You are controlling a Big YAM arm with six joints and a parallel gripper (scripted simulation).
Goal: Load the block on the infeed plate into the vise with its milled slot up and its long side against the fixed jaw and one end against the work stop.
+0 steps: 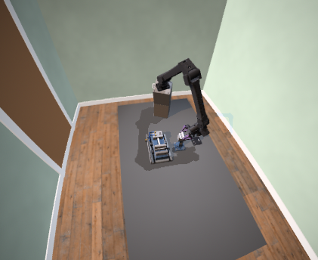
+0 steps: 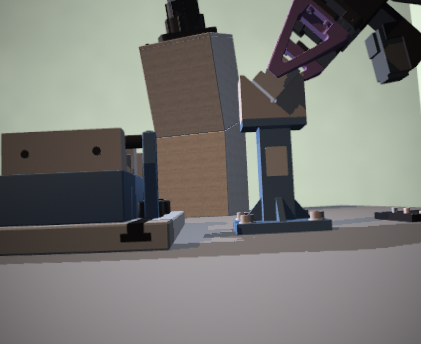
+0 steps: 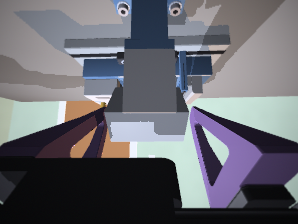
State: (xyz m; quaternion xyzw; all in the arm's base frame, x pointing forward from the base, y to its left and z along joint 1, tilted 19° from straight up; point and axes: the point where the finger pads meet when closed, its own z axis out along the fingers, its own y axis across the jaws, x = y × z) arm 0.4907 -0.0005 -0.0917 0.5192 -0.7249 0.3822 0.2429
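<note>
Right now my hand is right at the part. Round my hand: dark work stop rod 30 mm ahead, 160 mm to the right, 70 mm below; then moving jaw 10 mm behind, 200 mm to the right, 80 mm below; then air cylinder rod 60 mm behind, 190 mm to the right, 80 mm below.
</note>
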